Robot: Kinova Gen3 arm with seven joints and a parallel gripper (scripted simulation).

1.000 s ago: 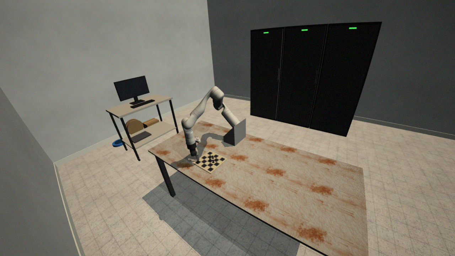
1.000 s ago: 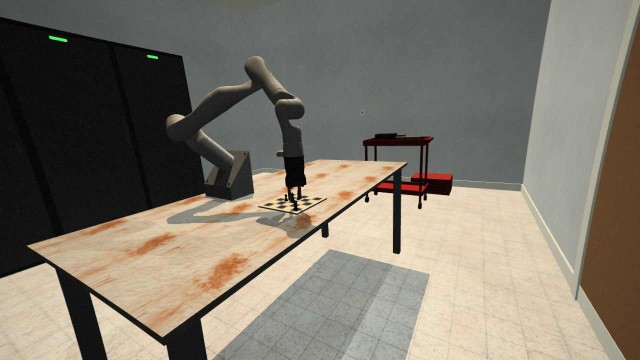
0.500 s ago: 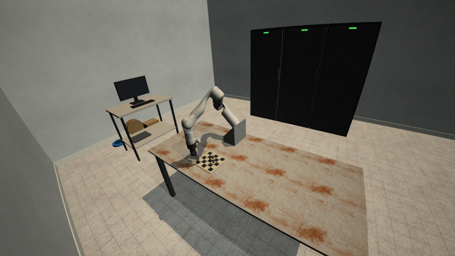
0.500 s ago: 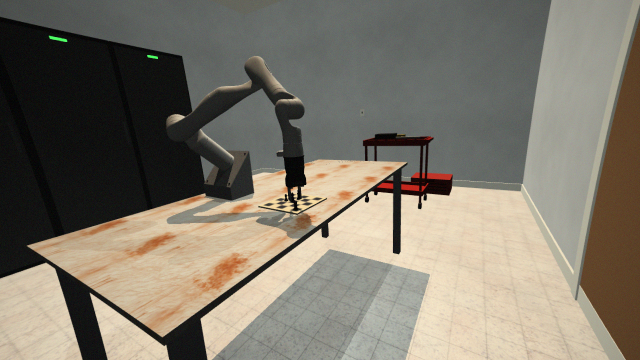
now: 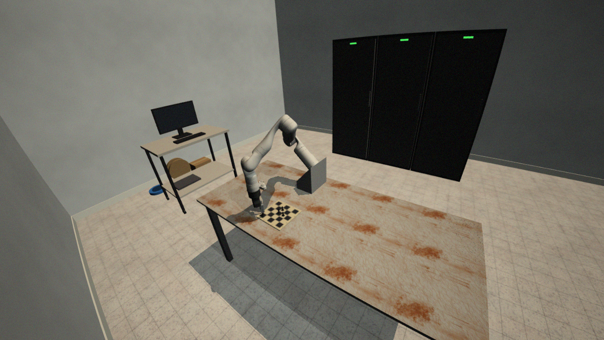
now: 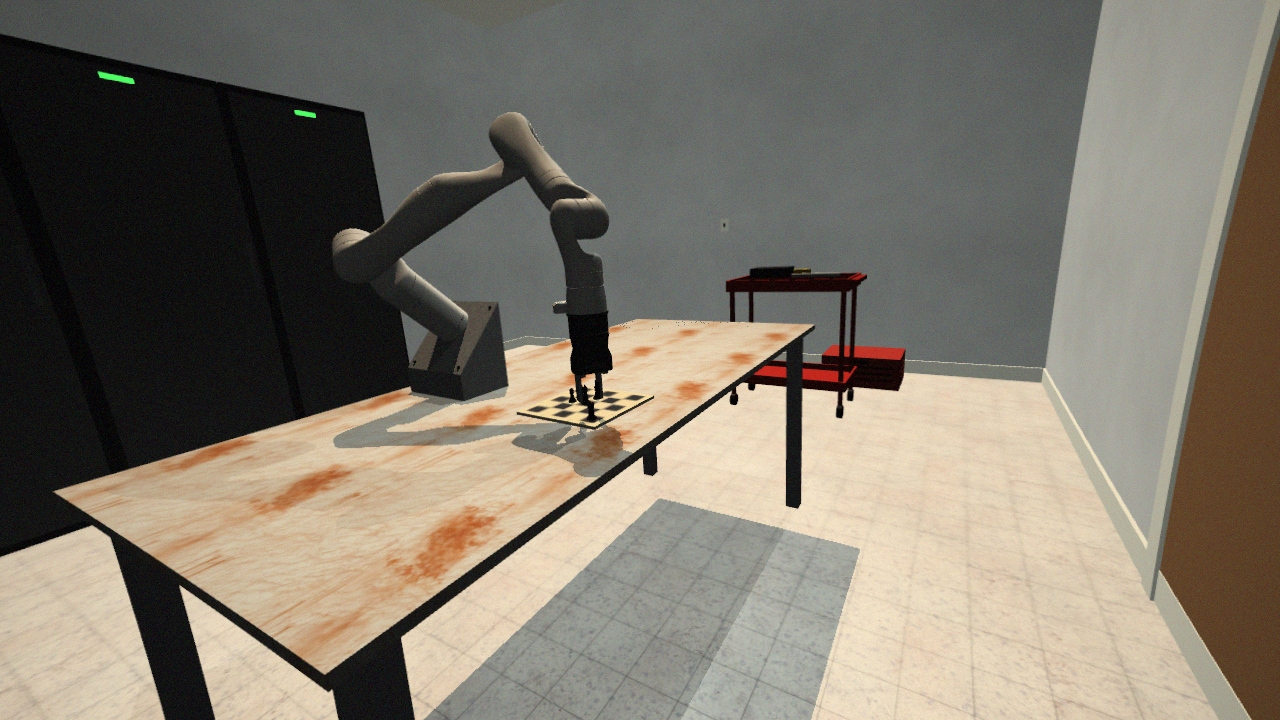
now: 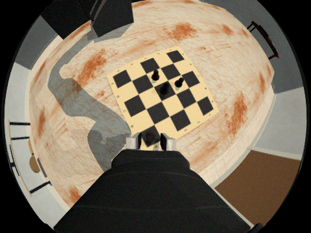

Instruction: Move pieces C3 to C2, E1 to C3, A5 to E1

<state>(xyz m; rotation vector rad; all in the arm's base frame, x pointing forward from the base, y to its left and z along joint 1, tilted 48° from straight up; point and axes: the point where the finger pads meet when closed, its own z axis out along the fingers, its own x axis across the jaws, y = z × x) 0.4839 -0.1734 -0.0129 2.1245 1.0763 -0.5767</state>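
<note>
The black piece is 4 cm below my hand. Round my hand: chessboard (8 cm to the left, 7 cm behind, 6 cm below).
</note>
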